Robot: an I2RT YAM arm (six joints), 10 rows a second.
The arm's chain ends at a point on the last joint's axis. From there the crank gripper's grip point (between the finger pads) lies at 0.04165 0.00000 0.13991 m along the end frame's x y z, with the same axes.
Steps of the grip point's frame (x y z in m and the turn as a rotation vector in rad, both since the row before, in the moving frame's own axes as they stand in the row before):
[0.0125 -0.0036 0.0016 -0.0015 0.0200 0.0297]
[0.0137 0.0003 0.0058 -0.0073 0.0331 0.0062]
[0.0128 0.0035 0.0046 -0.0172 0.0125 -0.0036]
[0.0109 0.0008 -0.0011 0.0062 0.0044 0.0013]
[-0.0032 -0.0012 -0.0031 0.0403 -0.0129 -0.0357]
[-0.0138 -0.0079 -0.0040 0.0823 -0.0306 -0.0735]
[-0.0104 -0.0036 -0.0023 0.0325 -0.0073 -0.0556]
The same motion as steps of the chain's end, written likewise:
[0.0097 -0.0051 0.0025 -0.0015 0.0200 0.0297]
[0.0091 -0.0010 0.0073 -0.0073 0.0331 0.0062]
[0.0111 0.0013 0.0052 -0.0172 0.0125 -0.0036]
[0.0103 0.0016 -0.0009 0.0062 0.0044 0.0013]
[-0.0013 0.0059 -0.0035 0.0403 -0.0129 -0.0357]
[-0.0090 0.0065 -0.0046 0.0823 -0.0306 -0.0735]
[-0.0092 0.0032 -0.0025 0.0325 -0.0073 -0.0556]

